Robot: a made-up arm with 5 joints.
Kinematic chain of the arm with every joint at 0, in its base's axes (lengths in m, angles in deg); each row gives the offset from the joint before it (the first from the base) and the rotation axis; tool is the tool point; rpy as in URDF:
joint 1: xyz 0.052 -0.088 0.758 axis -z
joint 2: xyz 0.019 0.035 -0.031 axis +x
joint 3: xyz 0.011 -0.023 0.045 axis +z
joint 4: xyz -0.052 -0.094 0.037 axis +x
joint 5: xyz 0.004 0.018 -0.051 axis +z
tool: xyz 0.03 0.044 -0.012 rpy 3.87 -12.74 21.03
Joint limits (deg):
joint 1: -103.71..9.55
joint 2: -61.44..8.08
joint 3: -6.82..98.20
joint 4: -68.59..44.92
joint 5: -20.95..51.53
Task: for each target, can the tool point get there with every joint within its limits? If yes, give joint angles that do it. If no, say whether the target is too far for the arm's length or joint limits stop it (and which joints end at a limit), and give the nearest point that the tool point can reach.
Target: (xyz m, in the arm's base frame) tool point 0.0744 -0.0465 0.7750
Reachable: yes | joints -52.95 -20.54 67.09 14.35 -8.41
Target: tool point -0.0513 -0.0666 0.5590
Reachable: no: joint limits stop it (at a limit: joint 1, joint 2, joint 3, joint 5) | nearest point 0.0012 -0.1343 0.7046 | short by 0.169 m
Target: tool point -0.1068 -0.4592 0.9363
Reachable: no: too far | nearest point 0.0260 -0.1943 0.7976 | short by 0.327 m
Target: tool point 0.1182 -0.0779 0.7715
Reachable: yes | joints -15.94 -41.22 64.16 -15.11 1.59
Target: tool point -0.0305 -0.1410 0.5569
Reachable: no: joint limits stop it (at a limit: joint 1, joint 2, joint 3) | nearest point -0.0037 -0.1582 0.6993 | short by 0.146 m
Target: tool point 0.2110 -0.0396 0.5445
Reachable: no: joint limits stop it (at a limit: joint 2) | nearest point 0.1816 -0.0486 0.6978 | short by 0.156 m
